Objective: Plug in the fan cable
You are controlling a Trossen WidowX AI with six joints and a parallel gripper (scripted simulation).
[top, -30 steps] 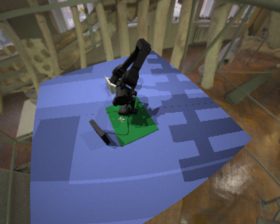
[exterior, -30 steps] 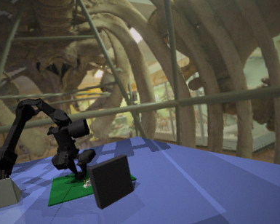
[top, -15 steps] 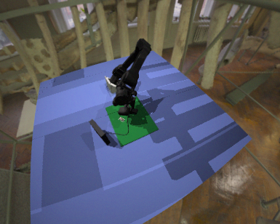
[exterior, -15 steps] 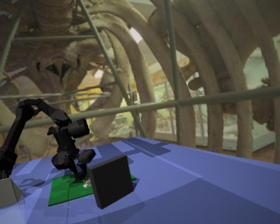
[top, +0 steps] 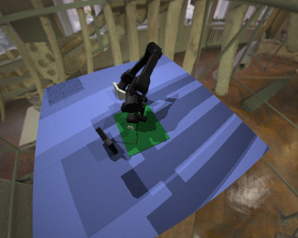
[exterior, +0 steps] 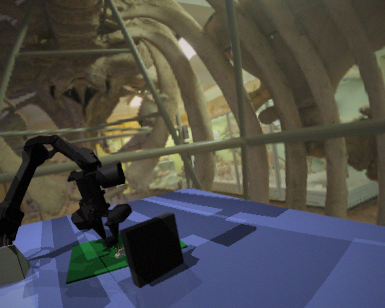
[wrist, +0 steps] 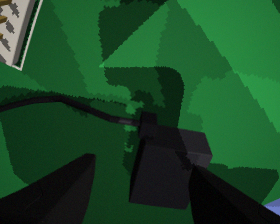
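The fan plug is 20 mm to the left of my gripper tip and 10 mm below it. From my gripper tip the other things lie so: green board (30 mm ahead, 30 mm to the right, 40 mm below); then white four-pin header (10 mm ahead, 80 mm to the right, 30 mm below); then black cable (10 mm to the right, 20 mm below).
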